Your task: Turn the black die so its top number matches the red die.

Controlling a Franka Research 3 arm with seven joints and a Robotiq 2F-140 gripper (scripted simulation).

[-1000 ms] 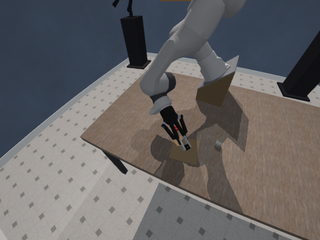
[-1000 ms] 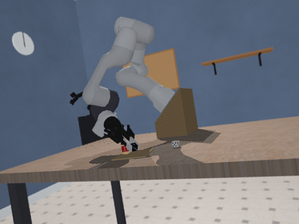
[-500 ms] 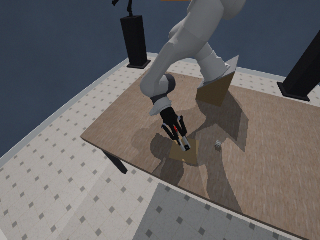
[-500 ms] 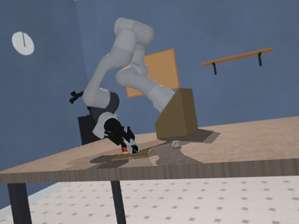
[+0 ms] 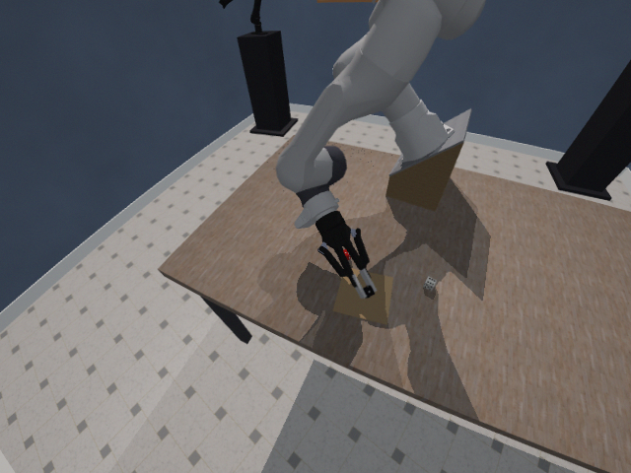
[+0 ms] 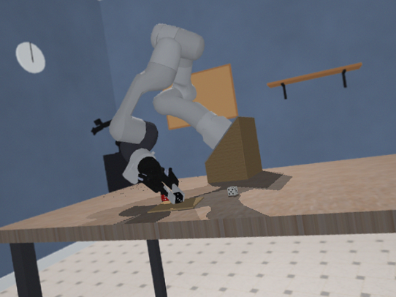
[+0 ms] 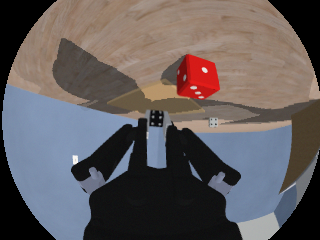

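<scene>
The black die lies 2 cm to the left of my hand, 1 cm below it and 1 cm ahead of it. From my hand the other things lie so: white die: 17 cm to the left, 7 cm behind, 2 cm below; red die: 9 cm behind, 7 cm to the right, 2 cm below; tan mat: 3 cm below, 1 cm to the left, 1 cm ahead.
</scene>
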